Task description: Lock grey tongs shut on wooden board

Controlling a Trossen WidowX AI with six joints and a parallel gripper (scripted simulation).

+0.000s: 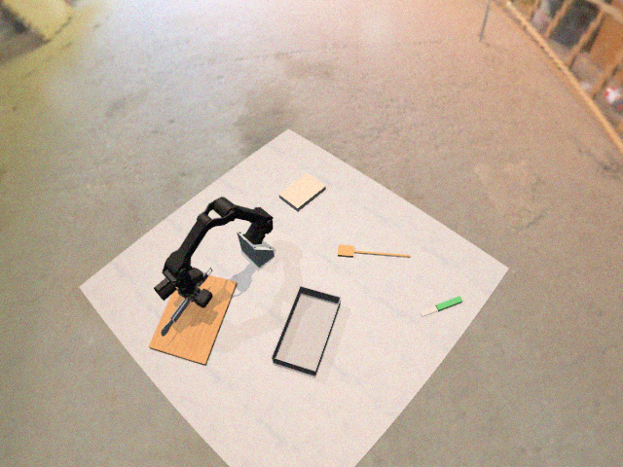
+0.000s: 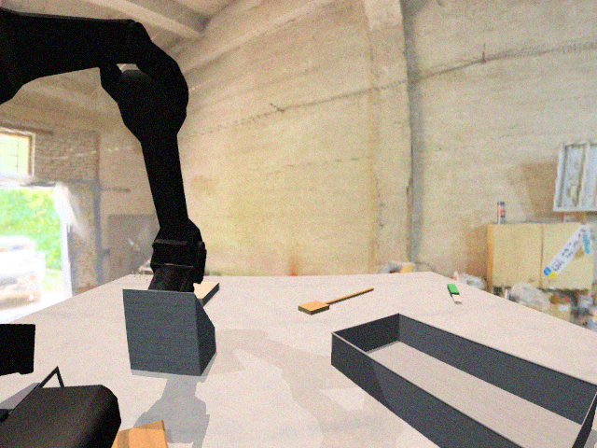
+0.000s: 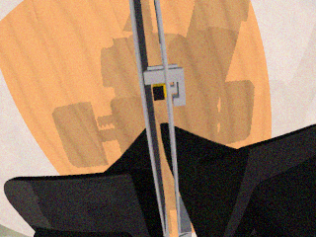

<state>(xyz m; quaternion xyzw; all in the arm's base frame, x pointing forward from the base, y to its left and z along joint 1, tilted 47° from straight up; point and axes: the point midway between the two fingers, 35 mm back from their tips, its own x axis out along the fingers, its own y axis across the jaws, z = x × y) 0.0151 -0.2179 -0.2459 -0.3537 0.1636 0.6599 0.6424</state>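
Now: the wooden board 50 mm below my gripper tip, 30 mm to the right of it and 20 mm ahead of it. Also, from my gripper tip: roasting tin 390 mm ahead, 220 mm to the left, 30 mm below; then green-handled tool 700 mm ahead, 620 mm to the left, 50 mm below; then pale flat block 700 mm to the left, 90 mm behind, 40 mm below.
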